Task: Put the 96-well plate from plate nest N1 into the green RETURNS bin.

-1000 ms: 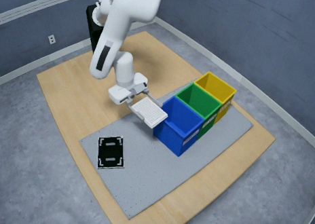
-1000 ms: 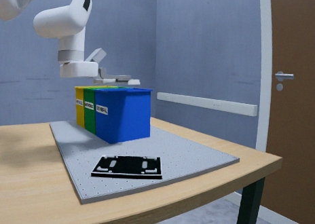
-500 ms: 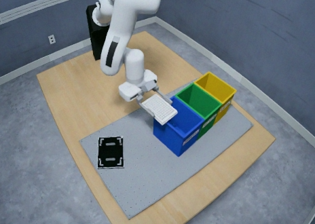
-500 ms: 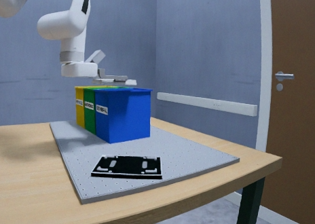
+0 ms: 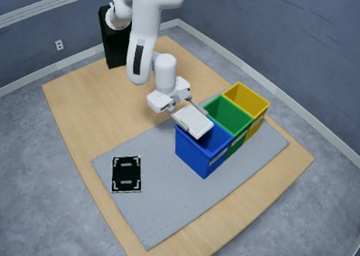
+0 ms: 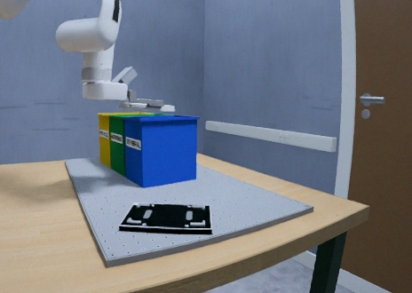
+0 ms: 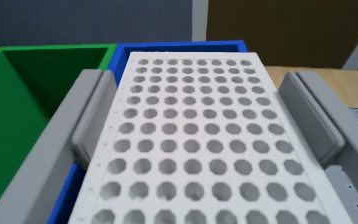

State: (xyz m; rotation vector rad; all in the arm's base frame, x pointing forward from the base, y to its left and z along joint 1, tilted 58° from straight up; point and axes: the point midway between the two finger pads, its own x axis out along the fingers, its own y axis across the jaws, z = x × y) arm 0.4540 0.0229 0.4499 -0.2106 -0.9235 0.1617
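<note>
My hand is 14 cm to the right of the green bin, 13 cm above it and 5 cm short of it. Also, from my hand: blue bin 13 cm below, 5 cm ahead, 1 cm to the left; yellow bin 27 cm to the left, 13 cm below, 5 cm ahead; white 96-well plate 1 cm below.
</note>
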